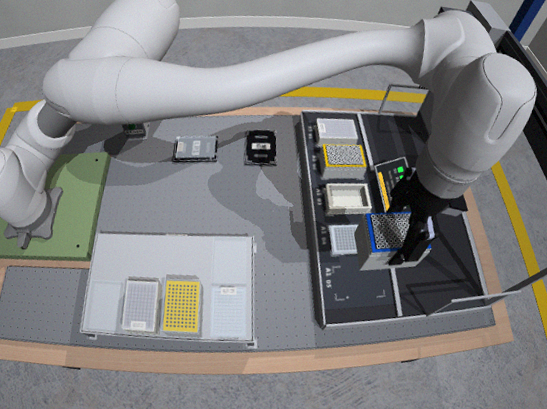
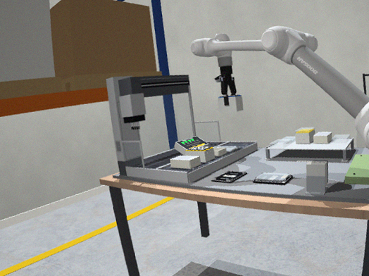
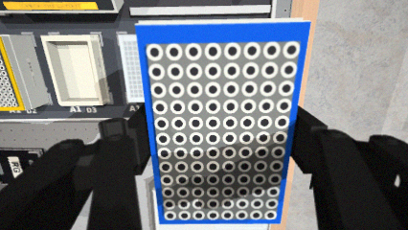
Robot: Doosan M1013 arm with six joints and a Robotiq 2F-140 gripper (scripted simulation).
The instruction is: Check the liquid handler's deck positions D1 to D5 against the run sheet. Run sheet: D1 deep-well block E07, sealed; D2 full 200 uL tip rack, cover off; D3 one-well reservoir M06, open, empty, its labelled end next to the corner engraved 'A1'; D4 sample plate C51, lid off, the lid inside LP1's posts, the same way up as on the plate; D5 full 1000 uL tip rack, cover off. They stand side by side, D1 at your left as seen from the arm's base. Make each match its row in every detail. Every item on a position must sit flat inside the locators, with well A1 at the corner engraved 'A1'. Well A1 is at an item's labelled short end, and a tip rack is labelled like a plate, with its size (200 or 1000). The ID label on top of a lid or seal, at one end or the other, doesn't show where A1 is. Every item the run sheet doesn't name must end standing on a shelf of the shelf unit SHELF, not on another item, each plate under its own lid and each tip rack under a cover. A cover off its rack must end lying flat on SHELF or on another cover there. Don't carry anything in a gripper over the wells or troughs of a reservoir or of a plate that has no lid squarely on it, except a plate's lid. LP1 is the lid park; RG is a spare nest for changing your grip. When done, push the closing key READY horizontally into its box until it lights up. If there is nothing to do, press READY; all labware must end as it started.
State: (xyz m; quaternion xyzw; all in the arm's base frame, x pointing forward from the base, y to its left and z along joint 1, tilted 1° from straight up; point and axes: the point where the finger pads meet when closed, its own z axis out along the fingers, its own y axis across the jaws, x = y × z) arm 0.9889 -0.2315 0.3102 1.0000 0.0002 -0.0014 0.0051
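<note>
Now: hand 120 mm to the right of the sample plate and 280 mm above it. From my hand the other things lie so: blue 1000 uL tip rack (10 mm behind, 10 mm to the right); then yellow tip rack (10 mm behind, 370 mm to the left, 240 mm below); then cream reservoir (250 mm to the left, 280 mm below).
</note>
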